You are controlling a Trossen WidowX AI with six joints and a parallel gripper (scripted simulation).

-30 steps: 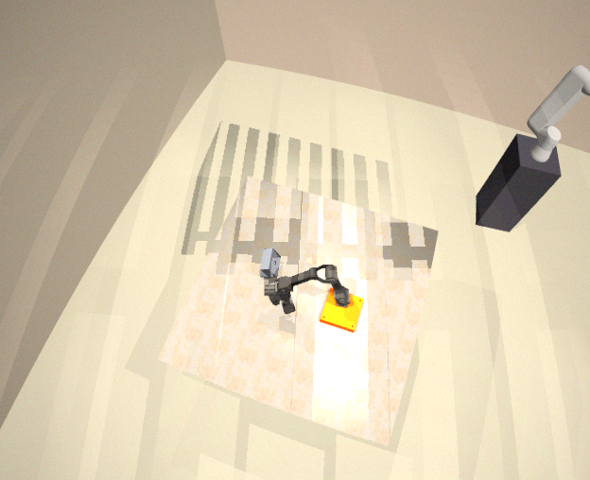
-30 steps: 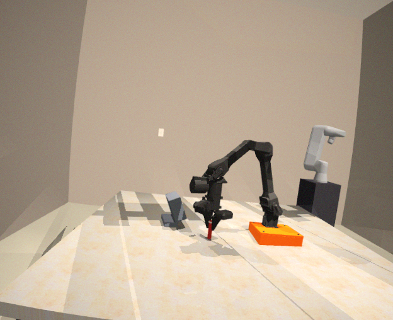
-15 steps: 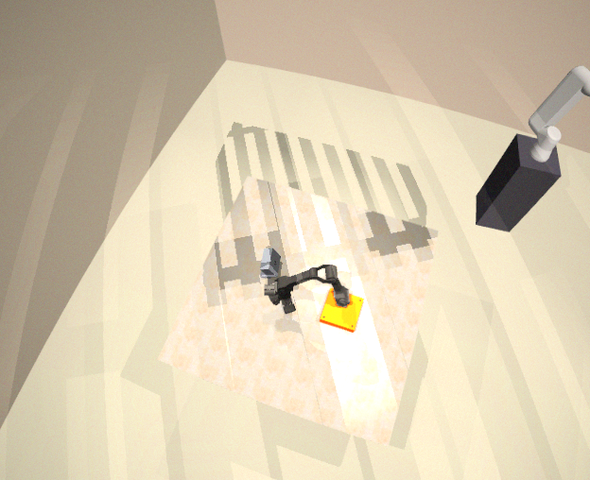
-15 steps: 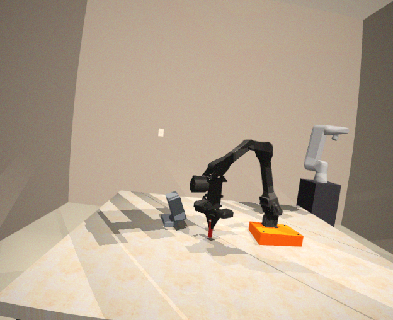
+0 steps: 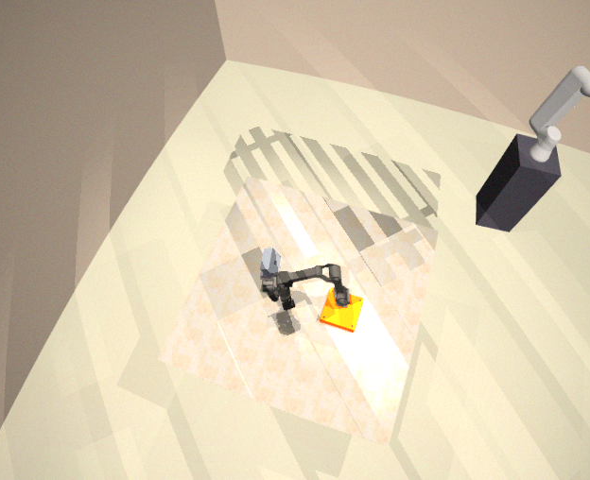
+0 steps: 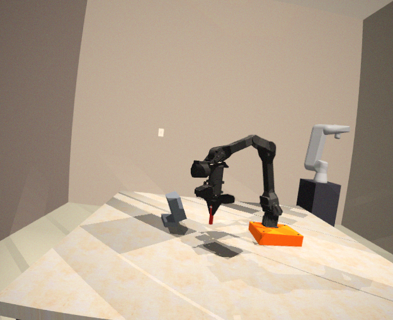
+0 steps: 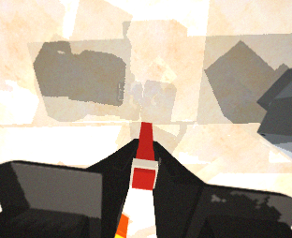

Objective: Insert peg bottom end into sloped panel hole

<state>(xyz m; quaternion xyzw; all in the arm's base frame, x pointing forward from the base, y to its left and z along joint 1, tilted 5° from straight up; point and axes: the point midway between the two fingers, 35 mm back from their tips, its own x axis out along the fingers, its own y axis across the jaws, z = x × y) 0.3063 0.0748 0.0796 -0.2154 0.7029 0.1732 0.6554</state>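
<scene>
Right now the panel is 19 cm to the right of my gripper tip, 14 cm ahead of it and 2 cm below it. The rest, counted from my gripper tip: red square peg: 2 cm above.
</scene>
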